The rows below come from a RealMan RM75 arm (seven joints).
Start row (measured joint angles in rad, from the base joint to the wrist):
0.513 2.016 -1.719 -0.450 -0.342 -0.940 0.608
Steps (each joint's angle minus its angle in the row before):
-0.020 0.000 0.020 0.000 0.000 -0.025 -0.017
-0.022 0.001 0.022 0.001 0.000 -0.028 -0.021
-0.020 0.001 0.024 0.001 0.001 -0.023 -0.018
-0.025 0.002 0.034 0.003 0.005 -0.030 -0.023
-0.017 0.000 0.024 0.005 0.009 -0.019 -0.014
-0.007 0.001 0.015 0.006 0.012 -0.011 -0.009
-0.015 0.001 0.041 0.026 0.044 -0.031 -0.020
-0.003 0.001 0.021 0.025 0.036 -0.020 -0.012
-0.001 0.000 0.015 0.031 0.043 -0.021 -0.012
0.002 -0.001 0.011 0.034 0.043 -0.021 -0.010
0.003 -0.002 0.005 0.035 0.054 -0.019 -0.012
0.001 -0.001 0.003 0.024 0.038 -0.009 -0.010
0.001 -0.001 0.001 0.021 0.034 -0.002 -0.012
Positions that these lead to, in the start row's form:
0.493 2.016 -1.699 -0.450 -0.342 -0.965 0.591
0.471 2.017 -1.677 -0.449 -0.342 -0.993 0.570
0.451 2.018 -1.653 -0.448 -0.341 -1.016 0.552
0.426 2.020 -1.619 -0.445 -0.336 -1.046 0.529
0.409 2.020 -1.595 -0.440 -0.327 -1.065 0.515
0.402 2.021 -1.580 -0.434 -0.315 -1.076 0.506
0.387 2.022 -1.539 -0.408 -0.271 -1.107 0.486
0.384 2.023 -1.518 -0.383 -0.235 -1.127 0.474
0.383 2.023 -1.503 -0.352 -0.192 -1.148 0.462
0.385 2.022 -1.492 -0.318 -0.149 -1.169 0.452
0.388 2.020 -1.487 -0.283 -0.095 -1.188 0.440
0.389 2.019 -1.484 -0.259 -0.057 -1.197 0.430
0.390 2.018 -1.483 -0.238 -0.023 -1.199 0.418

